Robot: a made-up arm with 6 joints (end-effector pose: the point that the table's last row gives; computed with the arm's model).
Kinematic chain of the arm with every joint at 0, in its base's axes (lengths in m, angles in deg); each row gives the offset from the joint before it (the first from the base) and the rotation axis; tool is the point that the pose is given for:
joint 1: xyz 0 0 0.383 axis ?
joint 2: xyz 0.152 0 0 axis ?
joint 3: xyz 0 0 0.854 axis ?
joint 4: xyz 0 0 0.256 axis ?
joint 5: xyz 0.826 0 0 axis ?
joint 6: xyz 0.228 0 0 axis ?
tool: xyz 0 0 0
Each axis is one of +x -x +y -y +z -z.
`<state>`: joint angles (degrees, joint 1 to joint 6).
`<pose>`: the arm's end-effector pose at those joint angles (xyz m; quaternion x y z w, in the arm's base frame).
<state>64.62 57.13 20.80 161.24 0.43 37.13</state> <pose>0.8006 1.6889 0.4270 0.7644 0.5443 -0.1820 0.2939</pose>
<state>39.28 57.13 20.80 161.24 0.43 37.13</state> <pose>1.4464 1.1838 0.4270 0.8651 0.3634 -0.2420 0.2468</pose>
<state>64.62 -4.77 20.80 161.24 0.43 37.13</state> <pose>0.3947 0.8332 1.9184 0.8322 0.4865 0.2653 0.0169</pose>
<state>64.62 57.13 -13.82 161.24 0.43 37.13</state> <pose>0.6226 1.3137 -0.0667 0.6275 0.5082 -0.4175 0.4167</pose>
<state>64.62 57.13 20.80 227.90 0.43 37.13</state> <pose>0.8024 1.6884 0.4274 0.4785 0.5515 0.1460 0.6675</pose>
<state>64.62 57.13 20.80 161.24 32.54 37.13</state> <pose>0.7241 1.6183 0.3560 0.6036 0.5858 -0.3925 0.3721</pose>
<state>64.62 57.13 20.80 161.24 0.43 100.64</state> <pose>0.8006 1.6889 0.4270 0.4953 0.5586 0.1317 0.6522</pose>
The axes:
joint 1: +z
joint 2: +y
joint 3: -y
joint 4: -x
joint 5: -y
joint 6: -x

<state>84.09 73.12 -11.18 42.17 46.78 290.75</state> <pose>0.0377 1.4478 -0.3086 -0.0082 0.5757 0.6171 0.5365</pose>
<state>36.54 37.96 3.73 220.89 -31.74 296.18</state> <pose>1.3316 1.0845 0.7692 -0.8550 -0.4409 0.1891 0.1971</pose>
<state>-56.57 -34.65 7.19 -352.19 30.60 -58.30</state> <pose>0.1126 -0.1420 2.0438 0.0476 -0.6140 -0.1010 0.7814</pose>
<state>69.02 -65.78 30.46 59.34 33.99 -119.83</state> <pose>-0.4806 -0.9470 1.7075 0.4350 -0.4491 0.7679 0.1394</pose>
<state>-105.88 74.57 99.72 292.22 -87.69 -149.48</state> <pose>-0.2511 -1.6534 1.1189 -0.9096 0.2726 0.0884 0.3009</pose>
